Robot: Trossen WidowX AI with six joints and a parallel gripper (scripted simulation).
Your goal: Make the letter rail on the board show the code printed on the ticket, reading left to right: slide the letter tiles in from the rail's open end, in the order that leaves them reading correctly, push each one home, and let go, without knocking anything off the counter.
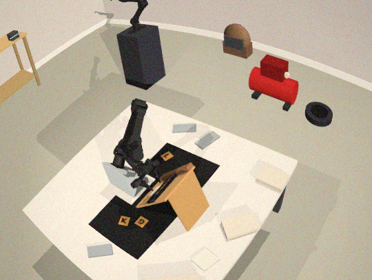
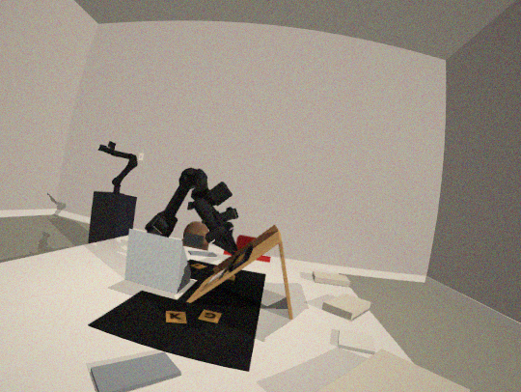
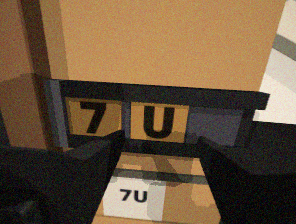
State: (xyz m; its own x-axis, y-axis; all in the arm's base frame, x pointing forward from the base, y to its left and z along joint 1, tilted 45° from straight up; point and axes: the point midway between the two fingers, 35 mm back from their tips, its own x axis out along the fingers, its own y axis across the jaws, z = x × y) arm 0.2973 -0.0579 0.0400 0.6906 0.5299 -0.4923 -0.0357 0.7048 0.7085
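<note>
The u tile lies 20 mm ahead of my gripper tip and 20 mm below it. From my gripper tip the other things lie so: white ticket (50 mm behind, 20 mm to the left, 100 mm below); then black mat (120 mm behind, 20 mm to the left, 170 mm below); then 7 tile (20 mm ahead, 70 mm to the left, 20 mm below).
</note>
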